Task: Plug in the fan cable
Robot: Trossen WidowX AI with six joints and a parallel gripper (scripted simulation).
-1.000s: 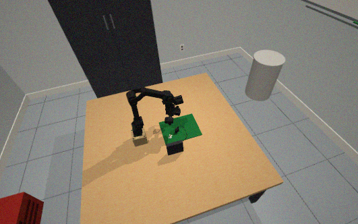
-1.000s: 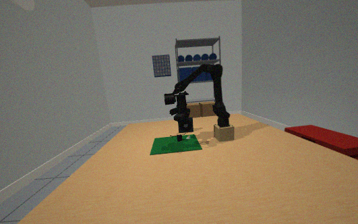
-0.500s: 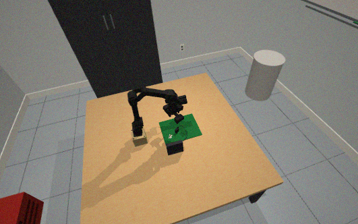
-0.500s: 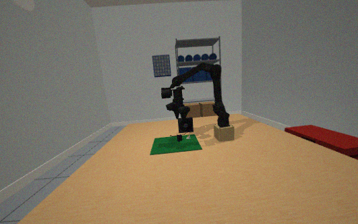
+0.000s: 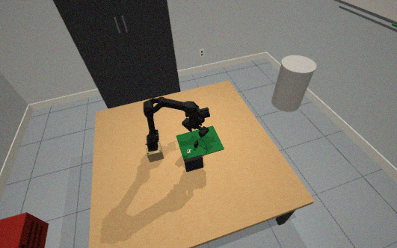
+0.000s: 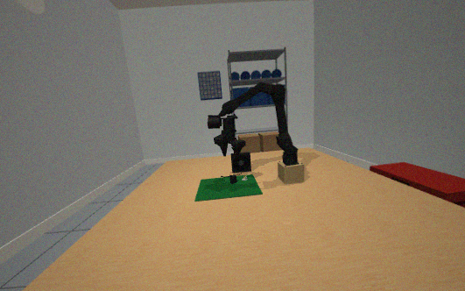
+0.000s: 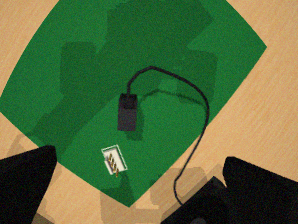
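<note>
Right now my gripper tip is 12 cm above the black fan plug, 1 cm to the right of it and 1 cm past it. From my gripper tip the other things lie so: black fan: 17 cm to the right, 8 cm below, 6 cm behind; then green board: 15 cm below, 4 cm to the left, 2 cm ahead; then fan header: 14 cm below, 7 cm behind, 3 cm to the right.
</note>
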